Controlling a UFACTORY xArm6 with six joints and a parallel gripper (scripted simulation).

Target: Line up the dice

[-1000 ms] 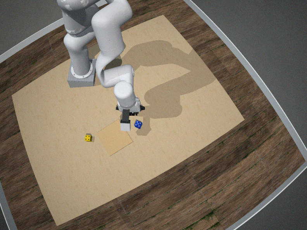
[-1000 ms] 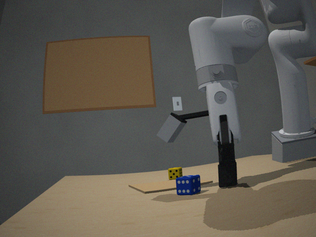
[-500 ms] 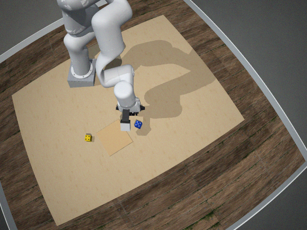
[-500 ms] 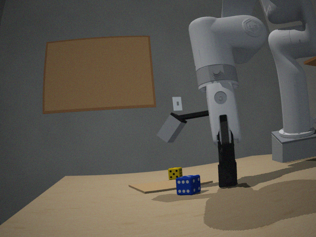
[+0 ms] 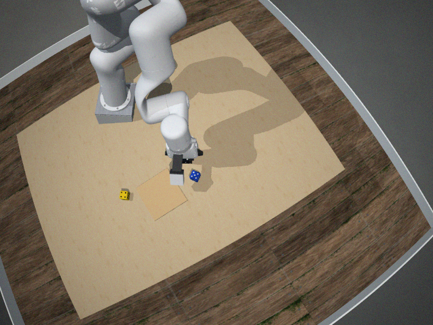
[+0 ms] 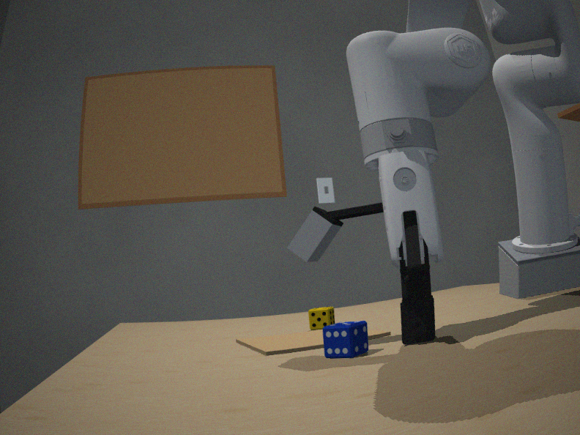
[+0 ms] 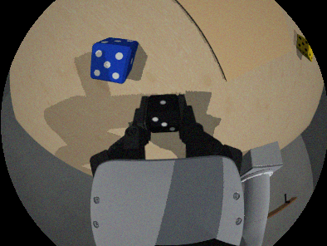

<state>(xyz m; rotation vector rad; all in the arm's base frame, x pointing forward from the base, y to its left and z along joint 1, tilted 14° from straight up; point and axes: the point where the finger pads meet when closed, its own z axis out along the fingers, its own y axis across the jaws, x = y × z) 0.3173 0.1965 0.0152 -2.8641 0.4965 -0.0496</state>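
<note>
My hand is 10 mm above the black die. The rest, counted from my hand: thin tan mat (90 mm ahead, 130 mm to the right, 20 mm below); then blue die (70 mm ahead, 10 mm to the left, 10 mm below); then yellow die (60 mm ahead, 260 mm to the right, 10 mm below).
</note>
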